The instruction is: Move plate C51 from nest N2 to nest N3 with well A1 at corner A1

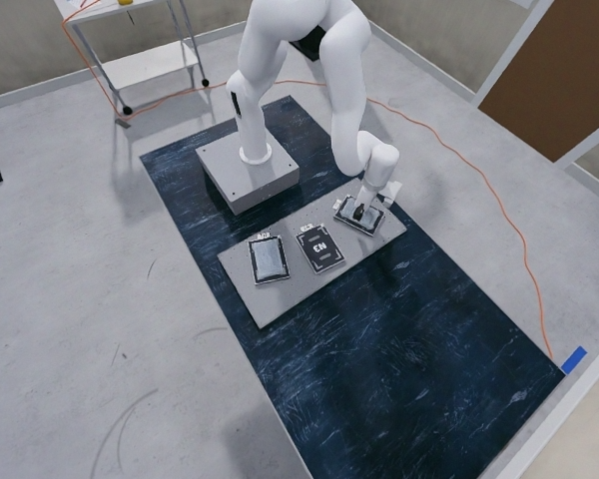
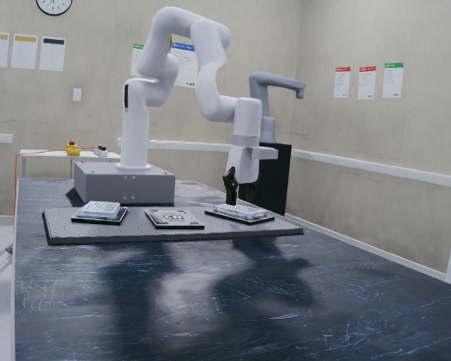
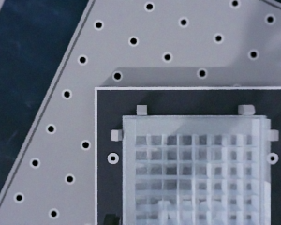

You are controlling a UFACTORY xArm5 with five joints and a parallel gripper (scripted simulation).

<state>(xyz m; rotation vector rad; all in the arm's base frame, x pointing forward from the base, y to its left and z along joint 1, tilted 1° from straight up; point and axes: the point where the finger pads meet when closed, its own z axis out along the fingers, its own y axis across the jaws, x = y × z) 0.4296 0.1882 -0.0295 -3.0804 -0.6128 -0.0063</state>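
Now: hand 3 cm above the plate C51.
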